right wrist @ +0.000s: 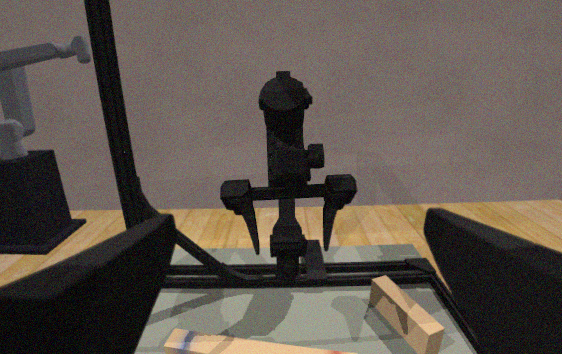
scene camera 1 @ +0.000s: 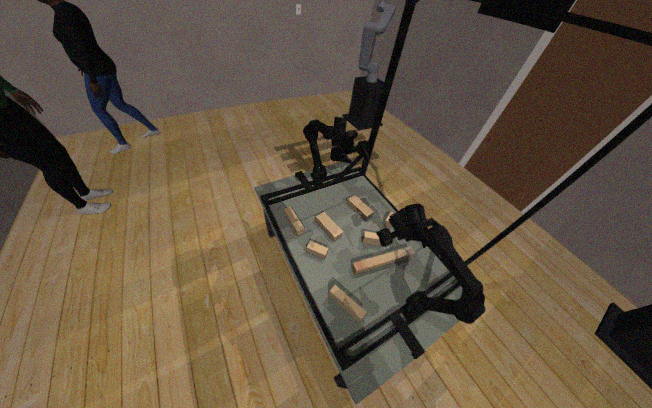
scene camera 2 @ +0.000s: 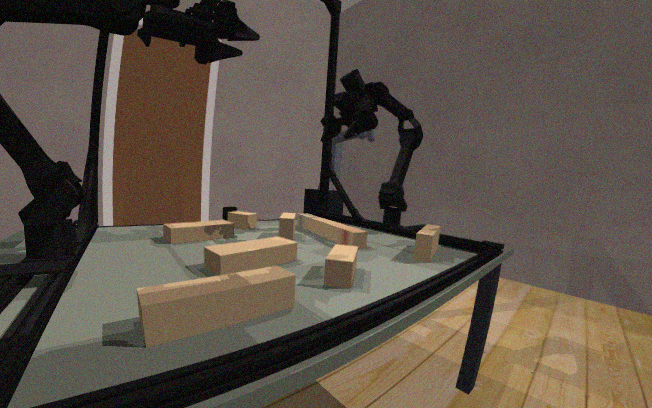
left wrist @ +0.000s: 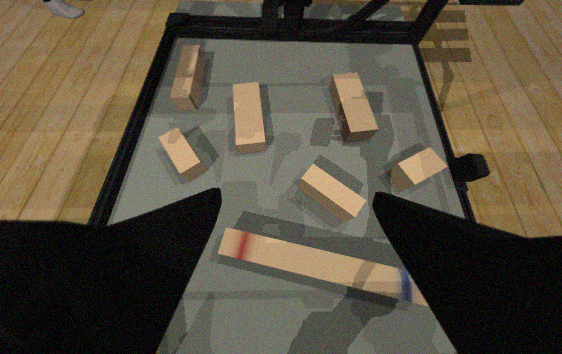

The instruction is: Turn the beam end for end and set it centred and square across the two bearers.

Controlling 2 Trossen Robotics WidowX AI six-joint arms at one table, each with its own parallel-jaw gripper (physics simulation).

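Frame: origin at the left arm's base, x ahead, y left, z up, level; metres.
Seen in the pictures: left gripper, fingertip midpoint: (right wrist: 292, 252) (scene camera 1: 384, 229) (scene camera 2: 332, 139) (left wrist: 297, 197); right gripper, fingertip midpoint: (right wrist: 300, 223) (scene camera 1: 360, 160) (scene camera 2: 250, 46); left arm's base, link origin: (right wrist: 287, 272) (scene camera 1: 409, 312) (scene camera 2: 391, 226); right arm's base, link origin: (scene camera 1: 317, 183) (scene camera 2: 51, 256) (left wrist: 293, 26).
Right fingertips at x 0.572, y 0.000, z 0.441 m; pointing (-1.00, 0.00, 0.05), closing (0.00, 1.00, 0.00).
Note:
Offsets run from my right fingertips to a thing's middle.
The beam {dy -0.058, dx -0.307, dz -0.439 m} (scene camera 1: 381, 261) (scene camera 2: 332, 231) (left wrist: 315, 261) (right wrist: 240, 345) is long and pale, with a red band near one end and a blue band near the other. It lies flat on the table. In the left wrist view its red end is left and its blue end is partly hidden by a finger. Two roughly parallel blocks, one {dy +0.099, dx +0.006, dz -0.442 m} (scene camera 1: 328, 225) (scene camera 2: 250, 255) (left wrist: 248, 114) and another {dy -0.148, dx +0.049, dz -0.442 m} (scene camera 1: 360, 206) (scene camera 2: 198, 231) (left wrist: 354, 102), look like the bearers; nothing lies across them. My left gripper (left wrist: 297, 197) (right wrist: 292, 252) is open and empty, above the table. My right gripper (scene camera 2: 249, 45) is open and empty, raised high.
A tilted-looking block {dy +0.265, dx +0.122, dz -0.439 m} (scene camera 1: 294, 221) (left wrist: 189, 77) stands near one side rail. Short blocks {dy +0.230, dx -0.102, dz -0.439 m} (scene camera 1: 317, 248) {dy -0.079, dx -0.182, dz -0.429 m} (scene camera 1: 370, 237) {dy -0.264, dx -0.119, dz -0.437 m} (left wrist: 420, 165) lie around the middle and edge. Another block {dy +0.238, dx -0.402, dz -0.429 m} (scene camera 1: 347, 301) (scene camera 2: 427, 243) (right wrist: 407, 315) lies beyond the beam. Black rails border the table, with an upright post (right wrist: 107, 100).

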